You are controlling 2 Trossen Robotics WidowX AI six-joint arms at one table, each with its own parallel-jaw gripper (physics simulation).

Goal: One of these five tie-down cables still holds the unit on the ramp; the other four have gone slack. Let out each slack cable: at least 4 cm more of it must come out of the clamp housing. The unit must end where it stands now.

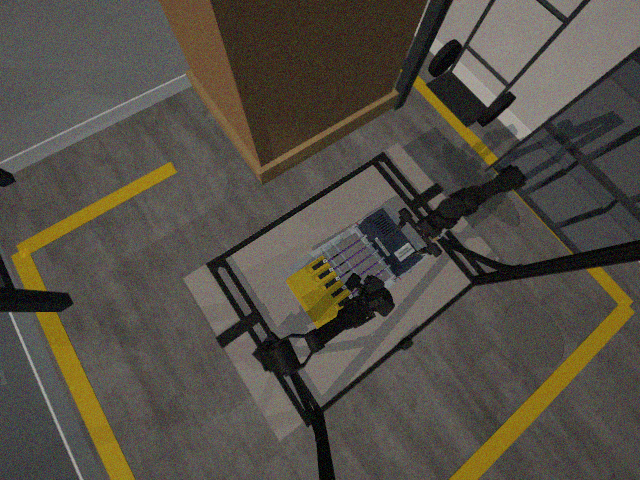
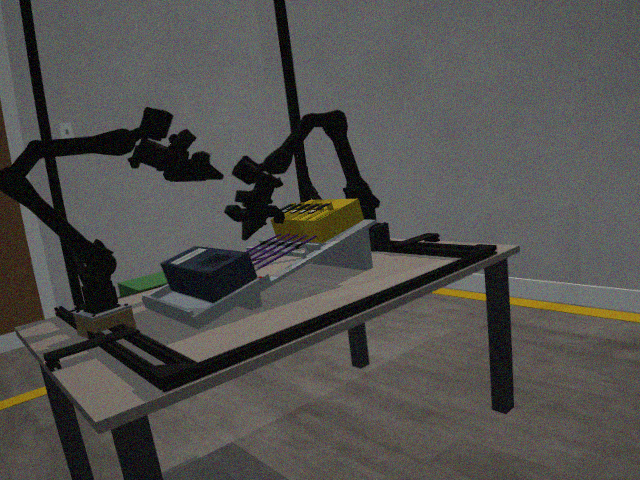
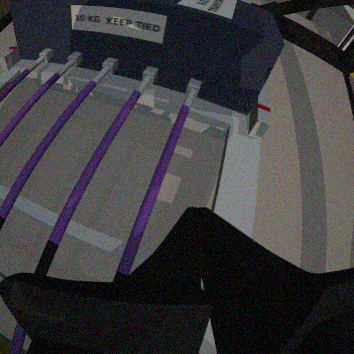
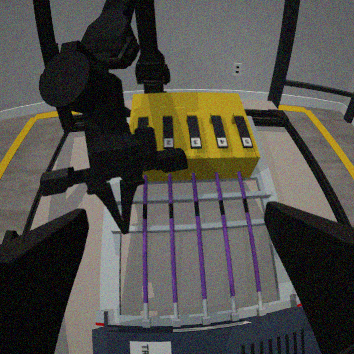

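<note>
A dark blue unit point(image 1: 390, 238) point(image 2: 209, 271) point(image 3: 197, 53) point(image 4: 211, 333) sits at the low end of a grey ramp point(image 2: 347, 248) point(image 3: 239, 168) point(image 4: 109, 246). Five purple cables point(image 1: 353, 259) point(image 2: 280, 248) point(image 3: 154, 182) point(image 4: 198, 246) run from it up to the yellow clamp housing point(image 1: 310, 290) point(image 2: 328, 216) point(image 4: 197, 105). My left gripper point(image 1: 353, 281) point(image 2: 247, 233) point(image 3: 195, 216) point(image 4: 125, 232) is shut and empty. Its tips point down at the ramp's edge beside the outermost cable. My right gripper point(image 1: 413, 219) point(image 2: 209, 173) point(image 4: 177, 216) is open and empty, high above the unit.
A black frame point(image 2: 318, 324) runs around the table top. A vertical pole point(image 2: 290, 95) stands behind the housing. A green block point(image 2: 139, 283) lies behind the unit. A large brown crate point(image 1: 294, 71) and a hand cart point(image 1: 475, 95) stand on the floor beyond the table.
</note>
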